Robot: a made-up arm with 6 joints.
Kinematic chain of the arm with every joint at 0, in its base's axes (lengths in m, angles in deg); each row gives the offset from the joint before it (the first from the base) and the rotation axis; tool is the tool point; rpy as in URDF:
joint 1: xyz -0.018 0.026 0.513 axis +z
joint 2: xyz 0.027 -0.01 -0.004 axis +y
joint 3: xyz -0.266 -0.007 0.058 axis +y
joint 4: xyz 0.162 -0.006 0.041 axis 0.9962 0 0.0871
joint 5: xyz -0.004 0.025 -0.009 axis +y
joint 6: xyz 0.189 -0.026 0.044 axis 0.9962 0 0.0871
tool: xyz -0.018 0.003 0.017 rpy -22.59 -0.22 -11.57
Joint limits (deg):
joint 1: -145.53..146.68
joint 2: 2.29..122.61
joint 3: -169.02..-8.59
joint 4: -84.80..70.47
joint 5: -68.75..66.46
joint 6: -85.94..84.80
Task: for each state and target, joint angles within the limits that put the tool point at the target. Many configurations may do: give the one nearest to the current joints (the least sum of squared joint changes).
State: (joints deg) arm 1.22 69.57 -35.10 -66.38 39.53 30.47
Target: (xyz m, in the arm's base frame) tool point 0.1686 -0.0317 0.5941
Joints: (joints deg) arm 10.03 44.16 -15.05 -56.87 35.72 28.28
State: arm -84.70 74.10 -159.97 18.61 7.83 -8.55
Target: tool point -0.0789 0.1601 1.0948
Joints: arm -77.43 68.64 -165.67 20.14 1.14 -7.67
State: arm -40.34 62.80 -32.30 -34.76 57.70 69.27
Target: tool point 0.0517 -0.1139 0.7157
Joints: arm -30.59 30.05 -46.01 -20.92 53.93 68.33
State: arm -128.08 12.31 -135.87 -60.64 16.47 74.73
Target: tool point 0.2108 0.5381 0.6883
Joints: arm -118.74 2.29 -152.43 -62.27 13.77 73.95
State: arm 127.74 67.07 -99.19 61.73 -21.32 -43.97
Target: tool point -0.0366 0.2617 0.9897
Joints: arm 122.54 67.73 -90.59 66.06 -25.72 -43.24
